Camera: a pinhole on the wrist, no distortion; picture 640 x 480 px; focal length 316.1 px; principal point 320.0 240.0 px. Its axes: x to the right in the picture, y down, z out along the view. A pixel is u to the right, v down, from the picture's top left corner.
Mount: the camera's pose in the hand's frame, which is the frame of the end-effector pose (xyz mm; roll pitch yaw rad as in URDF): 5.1 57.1 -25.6 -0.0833 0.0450 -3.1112
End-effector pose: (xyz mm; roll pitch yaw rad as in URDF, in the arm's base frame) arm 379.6 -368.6 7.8 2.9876 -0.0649 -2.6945
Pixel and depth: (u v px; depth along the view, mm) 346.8 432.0 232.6
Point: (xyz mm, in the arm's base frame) 416.7 -431.8 -200.0
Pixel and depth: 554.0 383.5 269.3
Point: 572.0 -340.8 -239.8
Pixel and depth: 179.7 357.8 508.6
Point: 197.0 -559.3 -472.4
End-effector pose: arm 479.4 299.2 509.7 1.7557 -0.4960 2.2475
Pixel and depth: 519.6 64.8 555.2
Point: 1203.6 330.1 507.1
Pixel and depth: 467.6 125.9 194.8
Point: 700.6 322.5 529.6
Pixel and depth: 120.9 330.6 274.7
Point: 546.5 595.2 515.9
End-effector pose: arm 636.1 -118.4 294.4 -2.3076 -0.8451 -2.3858
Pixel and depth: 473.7 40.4 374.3
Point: 563.3 -316.1 -140.9
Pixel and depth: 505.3 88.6 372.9
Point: 629.4 -299.8 -134.5
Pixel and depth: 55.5 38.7 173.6
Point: 456.5 -308.6 248.6
